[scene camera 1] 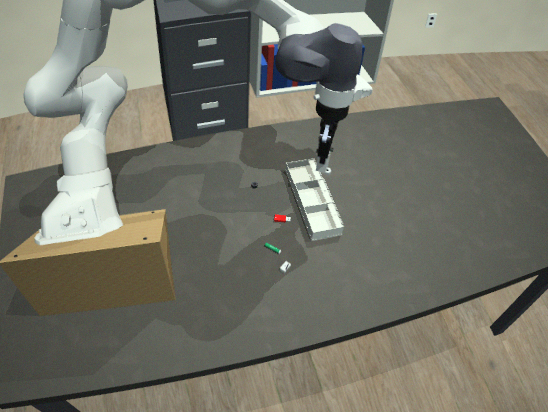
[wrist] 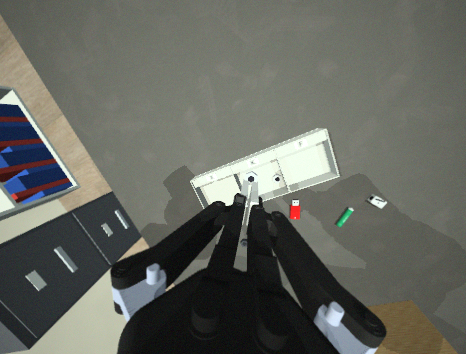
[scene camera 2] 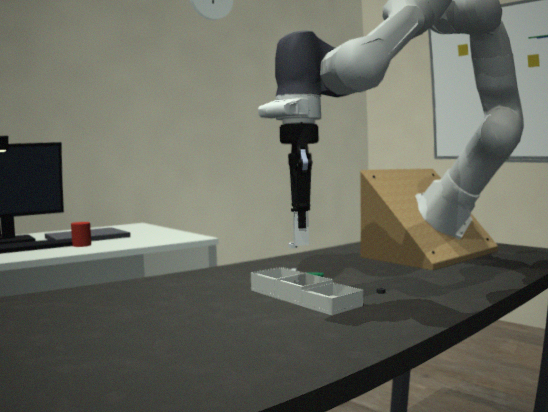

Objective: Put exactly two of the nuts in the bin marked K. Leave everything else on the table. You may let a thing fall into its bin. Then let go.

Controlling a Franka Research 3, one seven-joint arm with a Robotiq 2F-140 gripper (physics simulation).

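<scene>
My gripper [scene camera 1: 322,165] [scene camera 2: 301,238] [wrist: 249,189] is shut on a silver nut [scene camera 1: 327,170] [scene camera 2: 292,245] [wrist: 251,177], held at the fingertips well above the bins. In the wrist view the held nut appears over the bin marked K [wrist: 264,187], the middle of three compartments. Another silver nut [wrist: 277,178] lies inside the K bin, near its divider with the end bin. A dark nut [scene camera 1: 254,185] [scene camera 2: 381,290] lies on the table beside the tray; in the wrist view it shows partly between the finger links.
The white tray [scene camera 1: 327,233] [scene camera 2: 347,303] also has a bin marked X and one more end bin. A red USB stick [scene camera 1: 281,218] [wrist: 295,210], a green cylinder [scene camera 1: 272,248] [wrist: 344,217] and a white sharpener-like block [scene camera 1: 285,266] [wrist: 376,201] lie on the table beside it.
</scene>
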